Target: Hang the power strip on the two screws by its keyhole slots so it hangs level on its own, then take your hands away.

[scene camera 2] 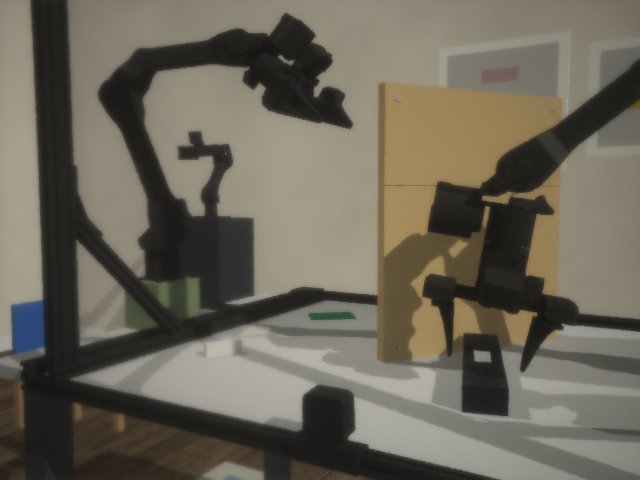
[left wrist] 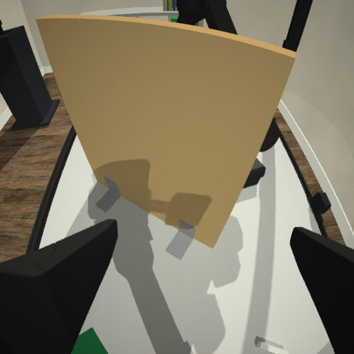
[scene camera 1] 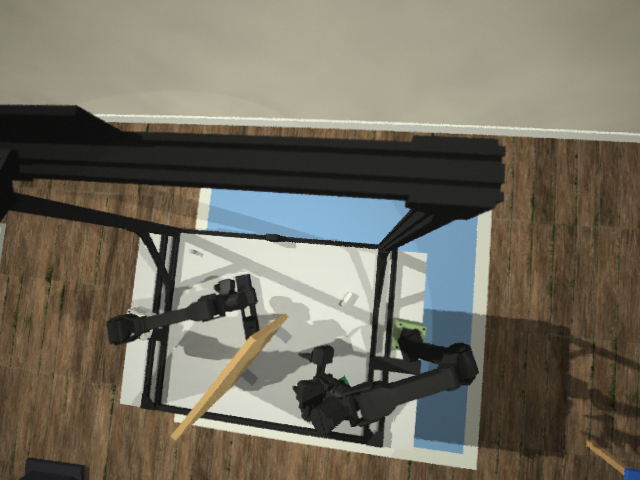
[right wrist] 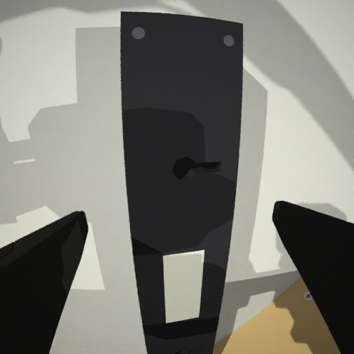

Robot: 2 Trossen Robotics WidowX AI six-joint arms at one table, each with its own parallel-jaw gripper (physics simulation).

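Places are measured from the left arm's base along level axes (x ahead, y left, z up), in centimetres.
Pixels of known places: left gripper, fingertip midpoint: [scene camera 2: 337, 124] [scene camera 1: 296, 370]; right gripper, fingertip midpoint: [scene camera 2: 485, 363]; left arm's base, link origin: [scene camera 2: 162, 278] [scene camera 1: 410, 338].
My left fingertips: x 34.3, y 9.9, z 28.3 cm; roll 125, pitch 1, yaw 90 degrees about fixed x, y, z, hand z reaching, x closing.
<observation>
For each thing: its top centre in the pictures, then the offset to it from my left fingertips. "spot": a spot on its surface instead.
- black power strip, top centre: [scene camera 2: 482, 356] [scene camera 1: 246, 309] dx +28.6, dy -6.7, dz -34.4 cm
- upright wooden board, top centre: [scene camera 2: 477, 91] [scene camera 1: 212, 388] dx +21.4, dy +8.6, dz +4.4 cm
- upper left screw, surface spot: [scene camera 2: 397, 98] spot: dx +14.7, dy -5.9, dz +2.1 cm
- upper right screw, surface spot: [scene camera 2: 553, 110] spot: dx +29.7, dy +22.1, dz +2.2 cm
- lower screw, surface spot: [scene camera 2: 395, 347] spot: dx +14.7, dy -5.9, dz -35.4 cm
- small white block, top centre: [scene camera 2: 223, 341] [scene camera 1: 346, 299] dx -9.6, dy -18.4, dz -35.4 cm
- flat green piece, top centre: [scene camera 2: 331, 315] dx -12.7, dy +16.8, dz -37.4 cm
The black power strip [scene camera 2: 484, 395] [right wrist: 180, 90] lies on the table in front of the board, its face with a keyhole slot [right wrist: 184, 167] and a pale rectangle [right wrist: 183, 285] up. My right gripper [scene camera 2: 485, 362] [right wrist: 181, 216] is open, pointing down over the strip, with one finger on each side and gaps between. The upright wooden board [scene camera 1: 235, 369] [scene camera 2: 439, 144] [left wrist: 170, 100] bears an upper left screw [scene camera 2: 397, 98] and an upper right screw [scene camera 2: 553, 110]; a lower screw [scene camera 2: 395, 347] also shows. My left gripper [scene camera 2: 336, 122] [left wrist: 206, 233] is open and empty, raised behind the board.
A small white block [scene camera 1: 348, 298] [scene camera 2: 222, 348] and a flat green piece [scene camera 2: 331, 315] [left wrist: 90, 342] lie on the table. A dark frame post [scene camera 2: 54, 180] stands at the left in scene camera 2. A black block [scene camera 2: 328, 413] sits on the front rail.
</observation>
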